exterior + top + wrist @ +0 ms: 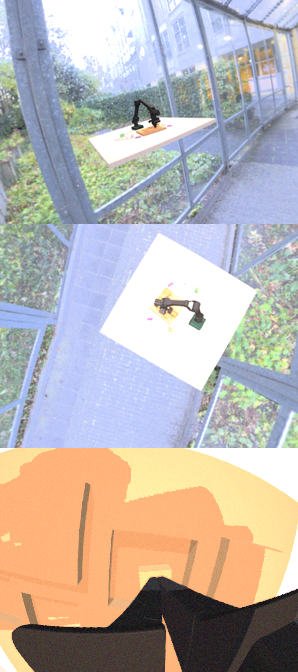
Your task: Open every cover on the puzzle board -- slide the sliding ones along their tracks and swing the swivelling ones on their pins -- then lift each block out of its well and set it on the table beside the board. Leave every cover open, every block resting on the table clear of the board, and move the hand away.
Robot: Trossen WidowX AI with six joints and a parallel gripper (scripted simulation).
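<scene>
The puzzle board lies 3 cm behind my gripper tip and 4 cm to the right of it. From my gripper tip the other things lie so: lilac block 3 cm ahead, 29 cm to the right, 2 cm below; green block 26 cm behind, 34 cm to the right; pink block 9 cm ahead, 15 cm to the left, 2 cm below.
</scene>
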